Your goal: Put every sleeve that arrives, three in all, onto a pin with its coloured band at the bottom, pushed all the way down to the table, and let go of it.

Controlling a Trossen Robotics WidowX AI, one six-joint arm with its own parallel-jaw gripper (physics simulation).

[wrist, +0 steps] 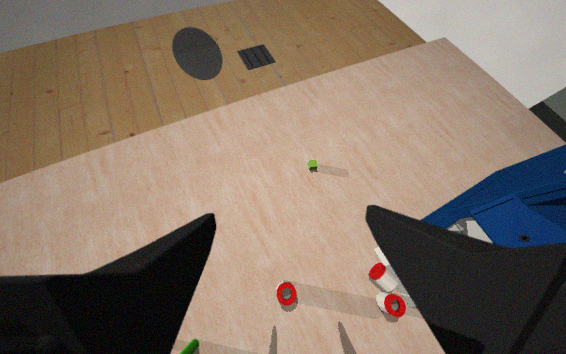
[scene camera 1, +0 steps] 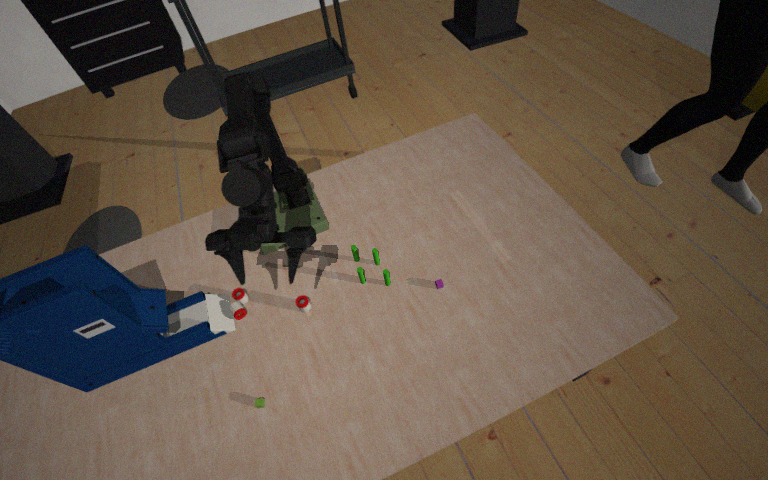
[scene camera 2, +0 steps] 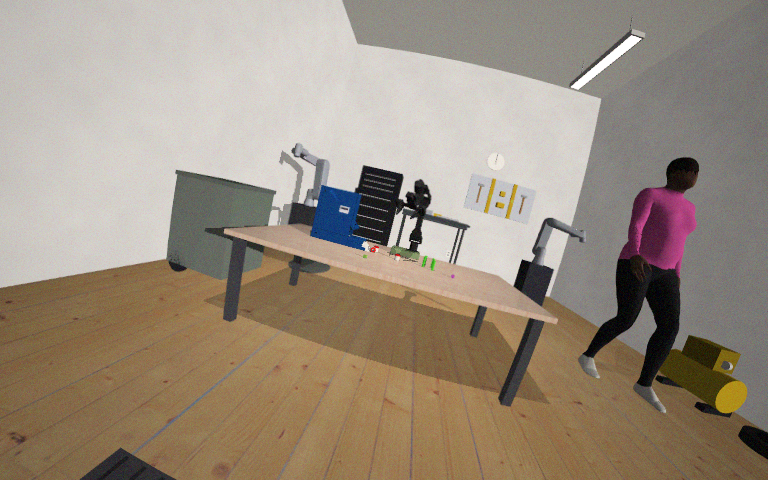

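One white sleeve [scene camera 1: 306, 309] [scene camera 2: 397, 258] [wrist: 286, 294] stands upright on the table, its red band on top. Two more sleeves are close together at the chute's end: one sleeve [scene camera 1: 239, 294] [wrist: 391, 304] looks roughly upright, red end up; the other sleeve [scene camera 1: 240, 313] [wrist: 384, 278] lies tilted, its red end toward the table's front. Several green pins stand bare; one pin [scene camera 1: 361, 275] and another pin [scene camera 1: 386, 277] are in the nearer row, and a pin tip [wrist: 190, 346] shows in the wrist view. My gripper [scene camera 1: 267, 282] [wrist: 291, 216] is open and empty, above the table between the chute end and the pins.
A blue housing [scene camera 1: 130, 333] [scene camera 2: 336, 217] with a white chute [scene camera 1: 219, 314] stands left of the sleeves. A purple cube [scene camera 1: 439, 283] [scene camera 2: 452, 276] lies right of the pins. A light green cube [scene camera 1: 259, 402] [wrist: 312, 164] lies toward the front. A person [scene camera 2: 659, 232] is beyond the table's right end.
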